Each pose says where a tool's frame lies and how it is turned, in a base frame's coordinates. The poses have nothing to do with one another.
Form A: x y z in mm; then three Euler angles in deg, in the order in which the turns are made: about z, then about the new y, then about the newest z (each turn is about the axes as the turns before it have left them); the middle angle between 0 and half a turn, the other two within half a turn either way.
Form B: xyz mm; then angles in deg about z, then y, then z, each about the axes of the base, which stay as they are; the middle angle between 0 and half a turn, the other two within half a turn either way. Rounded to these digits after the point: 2 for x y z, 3 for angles.
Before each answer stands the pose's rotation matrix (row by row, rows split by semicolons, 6 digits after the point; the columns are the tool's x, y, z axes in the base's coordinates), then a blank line. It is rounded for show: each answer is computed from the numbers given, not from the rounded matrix.
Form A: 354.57 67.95 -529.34 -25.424 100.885 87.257
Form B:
0.420660 0.190900 0.886906; 0.906000 -0.037756 -0.421589; -0.046995 0.980883 -0.188838

354.57 67.95 -529.34 87.257 100.885 -25.424
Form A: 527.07 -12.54 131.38 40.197 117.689 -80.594
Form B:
0.578734 -0.455638 0.676358; -0.802574 -0.171043 0.571506; -0.144714 -0.873578 -0.464672

527.07 -12.54 131.38 -80.594 117.689 40.197
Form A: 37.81 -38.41 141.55 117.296 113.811 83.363
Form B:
-0.861295 -0.286609 -0.419554; -0.496980 0.303359 0.813009; -0.105741 0.908751 -0.403721

37.81 -38.41 141.55 83.363 113.811 117.296
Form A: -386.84 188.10 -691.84 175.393 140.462 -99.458
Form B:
-0.047089 0.771460 -0.634533; 0.993398 0.102692 0.051131; 0.104607 -0.627936 -0.771203

-386.84 188.10 -691.84 -99.458 140.462 175.393
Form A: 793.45 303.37 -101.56 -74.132 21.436 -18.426
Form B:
-0.062575 0.993025 0.099925; -0.935877 -0.023599 -0.351535; -0.346725 -0.115515 0.930826

793.45 303.37 -101.56 -18.426 21.436 -74.132
